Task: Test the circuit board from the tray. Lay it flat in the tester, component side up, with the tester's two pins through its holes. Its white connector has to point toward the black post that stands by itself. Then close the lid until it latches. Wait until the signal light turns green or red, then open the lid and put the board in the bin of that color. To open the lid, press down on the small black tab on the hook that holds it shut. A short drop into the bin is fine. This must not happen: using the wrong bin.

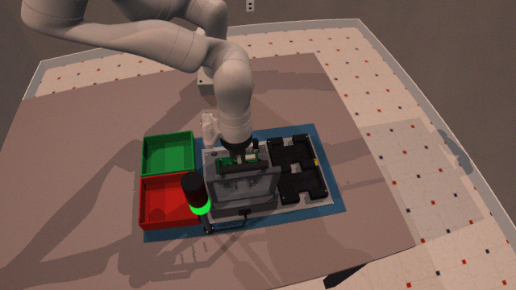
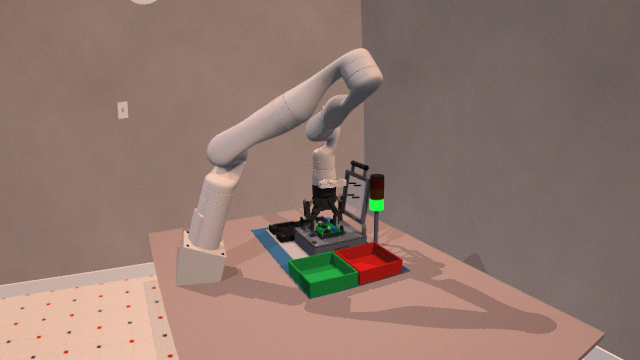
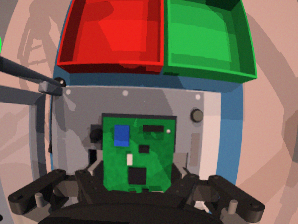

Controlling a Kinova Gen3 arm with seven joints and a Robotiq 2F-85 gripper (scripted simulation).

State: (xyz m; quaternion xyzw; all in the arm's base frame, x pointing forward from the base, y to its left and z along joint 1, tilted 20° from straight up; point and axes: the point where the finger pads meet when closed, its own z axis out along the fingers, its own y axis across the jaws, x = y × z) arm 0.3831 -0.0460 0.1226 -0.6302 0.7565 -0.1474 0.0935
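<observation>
The tester lid is 11 cm ahead of my hand, 2 cm to the right of it and 10 cm above it. The rest, counted from my hand: green bin: 14 cm behind, 18 cm to the right, 7 cm below; red bin: 21 cm to the right, 7 cm below; green circuit board: 1 cm below.
</observation>
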